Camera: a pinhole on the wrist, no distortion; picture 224 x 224 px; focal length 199.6 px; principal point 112.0 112.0 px. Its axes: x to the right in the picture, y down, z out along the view. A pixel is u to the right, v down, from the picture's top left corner.
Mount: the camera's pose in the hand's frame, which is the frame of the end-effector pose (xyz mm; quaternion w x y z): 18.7 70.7 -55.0 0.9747 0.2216 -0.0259 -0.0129
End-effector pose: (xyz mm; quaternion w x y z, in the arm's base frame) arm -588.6 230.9 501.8 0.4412 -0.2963 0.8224 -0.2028
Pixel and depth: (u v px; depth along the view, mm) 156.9 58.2 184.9
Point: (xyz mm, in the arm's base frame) -515.2 150.3 456.6
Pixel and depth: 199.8 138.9 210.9
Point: -504.6 154.9 360.2
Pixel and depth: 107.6 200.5 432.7
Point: -247.9 251.7 254.8
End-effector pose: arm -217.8 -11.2 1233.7 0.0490 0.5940 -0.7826 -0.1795
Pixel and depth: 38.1 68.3 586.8
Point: -3.9 233.7 787.2
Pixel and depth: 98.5 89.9 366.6
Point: -172.0 43.4 957.0
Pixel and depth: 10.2 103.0 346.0
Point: -158.1 190.7 1003.5
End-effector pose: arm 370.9 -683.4 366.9 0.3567 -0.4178 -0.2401 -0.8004
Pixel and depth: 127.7 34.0 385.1
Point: 295.2 -390.8 490.2
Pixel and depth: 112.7 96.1 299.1
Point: 409.8 -494.8 471.5
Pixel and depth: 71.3 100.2 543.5
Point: 480.8 -235.4 469.9
